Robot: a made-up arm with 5 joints. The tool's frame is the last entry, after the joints.
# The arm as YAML. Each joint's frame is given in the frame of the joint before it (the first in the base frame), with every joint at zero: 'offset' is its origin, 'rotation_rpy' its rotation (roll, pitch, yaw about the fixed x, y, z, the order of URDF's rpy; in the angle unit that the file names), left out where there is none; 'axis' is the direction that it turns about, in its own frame. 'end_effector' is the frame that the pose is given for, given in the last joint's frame.
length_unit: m
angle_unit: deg
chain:
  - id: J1
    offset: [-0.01, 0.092, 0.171]
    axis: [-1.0, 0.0, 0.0]
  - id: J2
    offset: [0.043, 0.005, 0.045]
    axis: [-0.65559, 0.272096, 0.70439]
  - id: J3
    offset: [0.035, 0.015, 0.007]
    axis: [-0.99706, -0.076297, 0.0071]
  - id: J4
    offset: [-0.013, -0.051, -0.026]
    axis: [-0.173, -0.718, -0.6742]
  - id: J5
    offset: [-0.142, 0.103, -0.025]
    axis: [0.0, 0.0, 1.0]
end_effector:
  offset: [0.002, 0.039, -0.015]
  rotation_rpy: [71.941, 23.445, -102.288]
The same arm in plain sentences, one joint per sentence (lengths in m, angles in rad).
The arm has five revolute joints in a row. What follows holds with every joint at zero, and every direction is one of the base frame's. Joint 1 is mounted 0.01 m along -x and 0.092 m along +y and 0.171 m along +z from the base frame's origin and turns about -x. Joint 2 is mounted 0.043 m along +x and 0.005 m along +y and 0.045 m along +z from joint 1 and turns about the direction (-0.65559, 0.272096, 0.70439). Joint 3 is mounted 0.035 m along +x and 0.015 m along +y and 0.007 m along +z from joint 2 and turns about the direction (-0.99706, -0.076297, 0.0071). Joint 4 is mounted 0.013 m along -x and 0.051 m along -y and 0.026 m along -z from joint 3 and turns about the direction (-0.173, -0.718, -0.6742). Joint 5 is mounted 0.142 m along -x and 0.103 m along +y and 0.025 m along -z from joint 4 and turns about +z. The tool frame, which is the frame that the pose is given for, is mounted 0.002 m along +x and 0.039 m along +y and 0.015 m along -z from joint 5; its axes are the base frame's turned by roll 1.2556, pitch 0.4092 and yaw -1.7853 rad (as in URDF: about the fixed x, then y, then z).
